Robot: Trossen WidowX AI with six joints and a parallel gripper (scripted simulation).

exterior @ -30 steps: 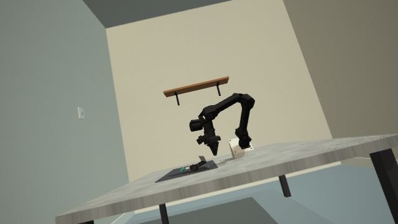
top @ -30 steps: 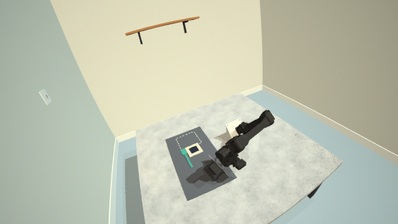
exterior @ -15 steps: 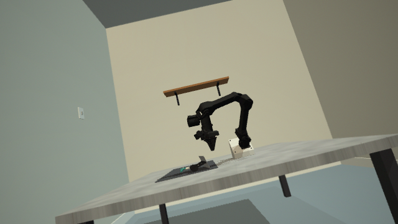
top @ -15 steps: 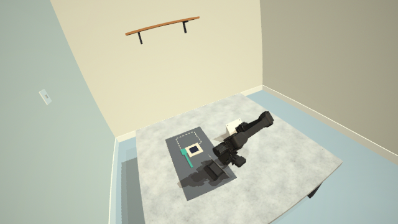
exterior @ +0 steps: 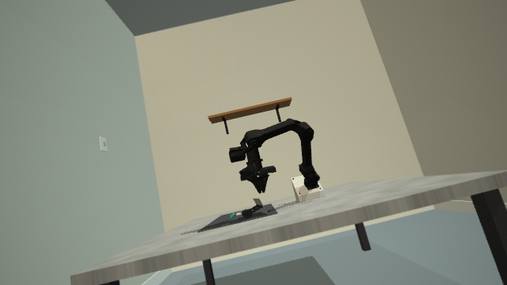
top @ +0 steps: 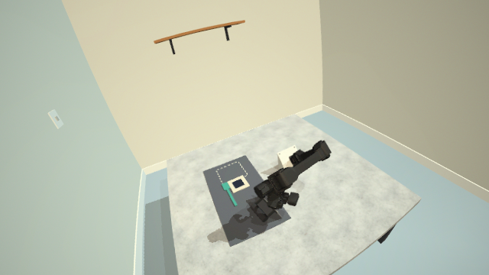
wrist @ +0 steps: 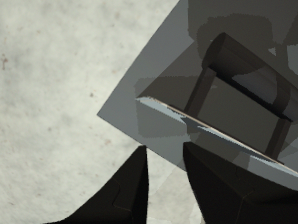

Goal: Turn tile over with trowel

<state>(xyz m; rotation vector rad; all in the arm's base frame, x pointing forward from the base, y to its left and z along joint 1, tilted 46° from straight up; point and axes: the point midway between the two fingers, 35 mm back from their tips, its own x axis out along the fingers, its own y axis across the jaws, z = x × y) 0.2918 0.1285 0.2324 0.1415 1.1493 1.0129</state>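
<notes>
My gripper tip is now 70 mm above the trowel, 50 mm to the left of it and 50 mm short of it. From my gripper tip the other things lie so: dark mat (290 mm to the right, 110 mm below, 100 mm ahead); teal t-shaped piece (320 mm to the right, 160 mm ahead, 90 mm below); tile (350 mm to the right, 90 mm below, 80 mm ahead).
</notes>
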